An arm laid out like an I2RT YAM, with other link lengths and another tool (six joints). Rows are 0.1 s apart.
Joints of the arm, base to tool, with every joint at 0 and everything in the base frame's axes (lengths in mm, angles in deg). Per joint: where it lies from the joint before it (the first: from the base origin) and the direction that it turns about. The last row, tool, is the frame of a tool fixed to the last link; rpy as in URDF.
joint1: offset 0 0 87 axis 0 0 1
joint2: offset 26.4 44.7 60.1 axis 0 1 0
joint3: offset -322.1 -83.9 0 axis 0 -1 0
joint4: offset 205.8 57.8 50.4 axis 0 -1 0
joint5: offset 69.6 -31.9 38.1 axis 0 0 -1
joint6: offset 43.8 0 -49.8 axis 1 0 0
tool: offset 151 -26 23 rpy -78.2 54.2 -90
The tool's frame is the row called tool.
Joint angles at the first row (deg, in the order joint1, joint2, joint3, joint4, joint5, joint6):
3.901 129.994 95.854 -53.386 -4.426 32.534
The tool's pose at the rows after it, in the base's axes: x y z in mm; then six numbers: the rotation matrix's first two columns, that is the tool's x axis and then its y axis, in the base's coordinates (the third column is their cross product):
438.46 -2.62 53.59 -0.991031 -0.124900 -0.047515 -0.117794 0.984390 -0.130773
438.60 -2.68 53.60 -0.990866 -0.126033 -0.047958 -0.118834 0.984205 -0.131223
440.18 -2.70 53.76 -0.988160 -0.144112 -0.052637 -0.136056 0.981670 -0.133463
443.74 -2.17 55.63 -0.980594 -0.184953 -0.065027 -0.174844 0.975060 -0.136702
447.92 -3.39 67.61 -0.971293 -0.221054 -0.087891 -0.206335 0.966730 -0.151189
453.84 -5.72 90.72 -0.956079 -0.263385 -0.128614 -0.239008 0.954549 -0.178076
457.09 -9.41 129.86 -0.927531 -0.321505 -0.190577 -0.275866 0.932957 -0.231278
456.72 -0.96 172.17 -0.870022 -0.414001 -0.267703 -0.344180 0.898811 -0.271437
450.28 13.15 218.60 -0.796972 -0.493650 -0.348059 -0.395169 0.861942 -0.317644
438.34 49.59 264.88 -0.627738 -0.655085 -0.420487 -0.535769 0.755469 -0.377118
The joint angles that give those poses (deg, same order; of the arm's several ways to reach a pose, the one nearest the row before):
3.902 129.994 95.854 -53.386 -4.426 32.513
3.902 129.994 95.852 -53.363 -4.404 32.447
3.901 129.995 95.877 -53.190 -4.339 31.397
3.902 129.820 96.008 -52.949 -4.339 29.015
3.902 128.574 96.749 -53.669 -3.814 26.895
3.902 126.147 98.060 -54.959 -2.896 24.382
4.120 121.448 98.978 -56.445 -1.060 21.081
5.038 115.809 99.000 -57.057 -1.060 16.163
6.742 109.514 99.000 -57.691 -1.126 12.425
10.130 103.175 99.001 -58.282 -3.618 3.420

